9 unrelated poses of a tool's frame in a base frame.
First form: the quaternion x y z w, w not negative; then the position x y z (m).
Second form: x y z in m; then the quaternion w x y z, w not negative. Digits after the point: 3 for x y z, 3 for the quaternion.
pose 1, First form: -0.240, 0.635, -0.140, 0.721, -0.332, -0.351, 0.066
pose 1, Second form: -0.332, -0.351, 0.066, 0.721, -0.240, 0.635, -0.140
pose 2, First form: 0.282, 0.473, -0.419, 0.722, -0.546, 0.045, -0.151
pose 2, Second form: -0.546, 0.045, -0.151, 0.722, 0.282, 0.473, -0.419
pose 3, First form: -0.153, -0.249, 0.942, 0.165, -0.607, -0.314, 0.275
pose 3, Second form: -0.607, -0.314, 0.275, 0.165, -0.153, -0.249, 0.942
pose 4, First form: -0.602, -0.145, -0.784, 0.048, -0.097, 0.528, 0.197
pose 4, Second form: -0.097, 0.528, 0.197, 0.048, -0.602, -0.145, -0.784
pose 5, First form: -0.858, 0.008, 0.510, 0.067, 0.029, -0.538, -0.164
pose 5, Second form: 0.029, -0.538, -0.164, 0.067, -0.858, 0.008, 0.510
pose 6, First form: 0.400, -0.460, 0.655, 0.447, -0.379, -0.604, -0.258
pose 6, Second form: -0.379, -0.604, -0.258, 0.447, 0.400, -0.460, 0.655
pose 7, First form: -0.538, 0.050, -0.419, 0.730, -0.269, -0.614, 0.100
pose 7, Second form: -0.269, -0.614, 0.100, 0.730, -0.538, 0.050, -0.419
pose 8, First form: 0.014, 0.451, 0.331, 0.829, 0.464, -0.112, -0.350
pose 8, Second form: 0.464, -0.112, -0.350, 0.829, 0.014, 0.451, 0.331
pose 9, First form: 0.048, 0.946, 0.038, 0.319, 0.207, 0.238, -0.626
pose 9, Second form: 0.207, 0.238, -0.626, 0.319, 0.048, 0.946, 0.038
